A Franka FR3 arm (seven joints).
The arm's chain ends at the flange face. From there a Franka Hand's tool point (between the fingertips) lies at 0.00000 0.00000 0.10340 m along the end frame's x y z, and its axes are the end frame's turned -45 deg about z.
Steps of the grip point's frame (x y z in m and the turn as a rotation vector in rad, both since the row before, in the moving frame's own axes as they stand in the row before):
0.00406 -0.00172 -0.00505 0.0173 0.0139 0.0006
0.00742 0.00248 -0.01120 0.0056 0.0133 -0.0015
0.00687 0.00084 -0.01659 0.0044 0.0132 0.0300
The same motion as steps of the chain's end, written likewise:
0.00190 -0.00181 -0.00502 0.0221 -0.0024 0.0006
0.00644 -0.00211 -0.01119 0.0134 0.0054 -0.0015
0.00479 -0.00299 -0.01658 0.0124 0.0062 0.0300

